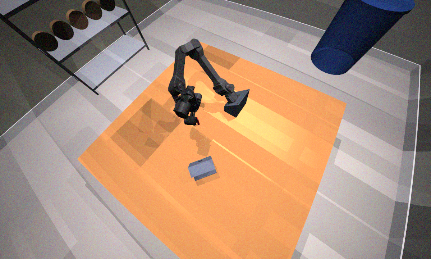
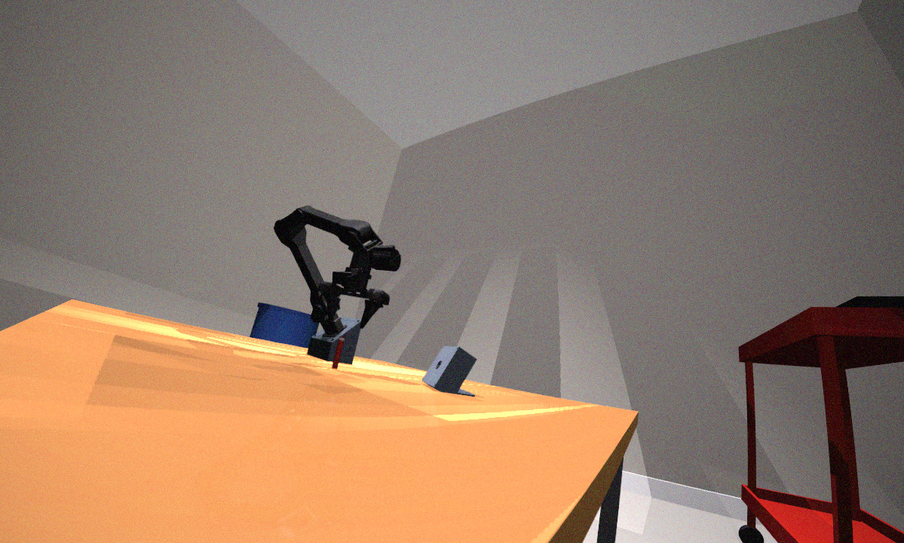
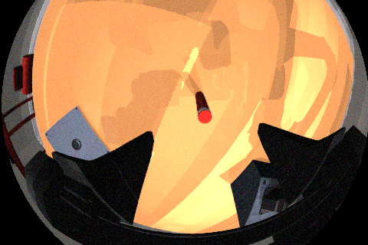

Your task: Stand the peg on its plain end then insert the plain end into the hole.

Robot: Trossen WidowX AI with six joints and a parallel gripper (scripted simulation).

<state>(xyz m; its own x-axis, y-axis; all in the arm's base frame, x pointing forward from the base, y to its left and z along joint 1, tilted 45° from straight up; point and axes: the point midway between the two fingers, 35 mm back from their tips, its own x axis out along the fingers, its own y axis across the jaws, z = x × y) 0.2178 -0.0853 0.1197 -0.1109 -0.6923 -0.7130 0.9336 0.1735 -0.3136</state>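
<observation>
Right now the red peg is 50 mm below my gripper tip. Also, from my gripper tip: sloped grey-blue panel 230 mm ahead, 160 mm to the left, 60 mm below.
</observation>
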